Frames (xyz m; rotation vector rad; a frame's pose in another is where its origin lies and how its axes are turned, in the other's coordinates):
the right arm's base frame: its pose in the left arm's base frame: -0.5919 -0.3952 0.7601 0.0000 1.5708 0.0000
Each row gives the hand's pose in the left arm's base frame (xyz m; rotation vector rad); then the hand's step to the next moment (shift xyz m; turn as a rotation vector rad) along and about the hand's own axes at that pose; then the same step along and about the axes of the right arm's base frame.
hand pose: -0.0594 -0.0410 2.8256 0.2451 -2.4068 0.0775
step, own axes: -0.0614 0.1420 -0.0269 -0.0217 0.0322 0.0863
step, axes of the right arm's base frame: 0.0189 0.1520 0.0345 0.0787 0.0244 -0.0466
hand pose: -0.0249 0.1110 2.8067 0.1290 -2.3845 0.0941
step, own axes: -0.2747 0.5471 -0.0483 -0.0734 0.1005 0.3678
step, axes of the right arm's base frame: 0.1701 0.5662 0.1663 0.3211 0.0660 -0.2081
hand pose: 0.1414 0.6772 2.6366 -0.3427 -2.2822 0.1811
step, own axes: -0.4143 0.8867 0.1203 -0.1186 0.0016 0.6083
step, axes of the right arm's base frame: 0.5840 0.7173 0.3418 0.4899 -0.0468 -0.3768
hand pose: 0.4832 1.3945 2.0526 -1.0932 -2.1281 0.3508
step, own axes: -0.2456 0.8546 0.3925 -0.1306 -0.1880 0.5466
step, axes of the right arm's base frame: 0.8413 0.3528 0.3353 0.3524 -0.1758 -0.4428
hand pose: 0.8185 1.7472 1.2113 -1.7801 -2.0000 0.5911
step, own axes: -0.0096 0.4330 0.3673 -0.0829 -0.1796 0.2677
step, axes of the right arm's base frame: 0.5459 0.0160 0.1557 0.1243 -0.1138 -0.2871
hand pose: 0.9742 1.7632 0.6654 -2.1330 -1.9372 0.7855
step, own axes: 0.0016 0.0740 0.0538 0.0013 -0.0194 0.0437
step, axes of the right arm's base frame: 0.0795 -0.0220 0.0397 0.0288 -0.0058 -0.0377
